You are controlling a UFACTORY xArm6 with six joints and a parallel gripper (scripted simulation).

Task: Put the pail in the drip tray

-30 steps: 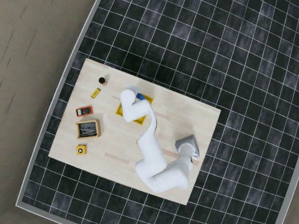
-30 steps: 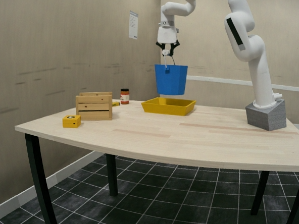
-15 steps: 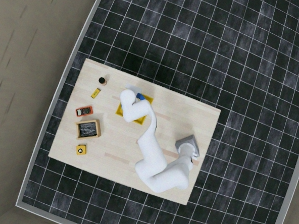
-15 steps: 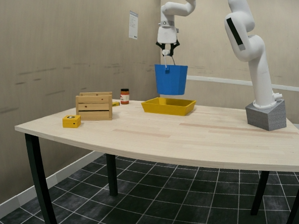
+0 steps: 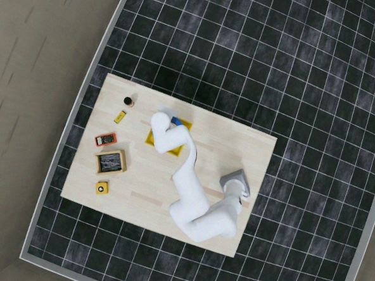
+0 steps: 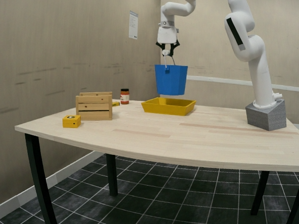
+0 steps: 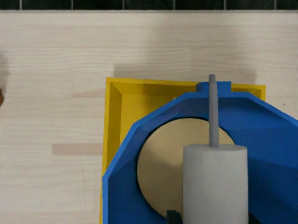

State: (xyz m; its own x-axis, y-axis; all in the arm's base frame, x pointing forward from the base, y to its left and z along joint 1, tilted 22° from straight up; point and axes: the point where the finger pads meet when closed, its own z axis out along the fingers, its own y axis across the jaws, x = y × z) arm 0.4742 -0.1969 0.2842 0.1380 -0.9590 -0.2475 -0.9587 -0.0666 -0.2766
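My hand is 9 cm above the blue pail and 1 cm past it. Also, from my hand: wire handle 3 cm below, 1 cm behind; then jar 30 cm ahead, 26 cm below, 5 cm to the right; then yellow drip tray 29 cm below, 2 cm behind.
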